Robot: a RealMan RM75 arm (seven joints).
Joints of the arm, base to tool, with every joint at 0 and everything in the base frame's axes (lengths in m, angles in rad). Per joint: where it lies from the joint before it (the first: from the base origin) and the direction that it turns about. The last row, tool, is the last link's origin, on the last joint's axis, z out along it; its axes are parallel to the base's.
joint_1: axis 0 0 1 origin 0 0 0.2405
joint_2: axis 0 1 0 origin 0 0 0
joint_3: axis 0 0 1 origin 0 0 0.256
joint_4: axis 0 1 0 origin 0 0 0
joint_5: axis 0 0 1 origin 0 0 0.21
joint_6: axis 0 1 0 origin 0 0 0
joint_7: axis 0 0 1 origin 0 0 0.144
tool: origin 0 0 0
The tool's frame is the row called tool.
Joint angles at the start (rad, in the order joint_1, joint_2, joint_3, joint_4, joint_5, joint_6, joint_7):
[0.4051, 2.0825, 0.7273, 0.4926, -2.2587, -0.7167, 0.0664]
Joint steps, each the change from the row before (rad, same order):
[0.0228, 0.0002, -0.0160, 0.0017, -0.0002, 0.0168, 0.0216]
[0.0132, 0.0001, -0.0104, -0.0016, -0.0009, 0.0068, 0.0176]
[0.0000, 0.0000, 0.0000, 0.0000, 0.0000, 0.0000, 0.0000]
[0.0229, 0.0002, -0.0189, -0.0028, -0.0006, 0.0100, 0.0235]
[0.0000, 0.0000, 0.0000, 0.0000, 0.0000, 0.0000, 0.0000]
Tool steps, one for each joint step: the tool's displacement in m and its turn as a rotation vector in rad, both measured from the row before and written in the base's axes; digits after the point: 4 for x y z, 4 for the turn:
[-0.0071, 0.0037, -0.0044, -0.0260, 0.0097, 0.0121]
[-0.0037, 0.0019, -0.0023, -0.0146, 0.0078, 0.0061]
[0.0000, 0.0000, 0.0000, 0.0000, 0.0000, 0.0000]
[-0.0065, 0.0031, -0.0038, -0.0238, 0.0073, 0.0141]
[0.0000, 0.0000, 0.0000, 0.0000, 0.0000, 0.0000]

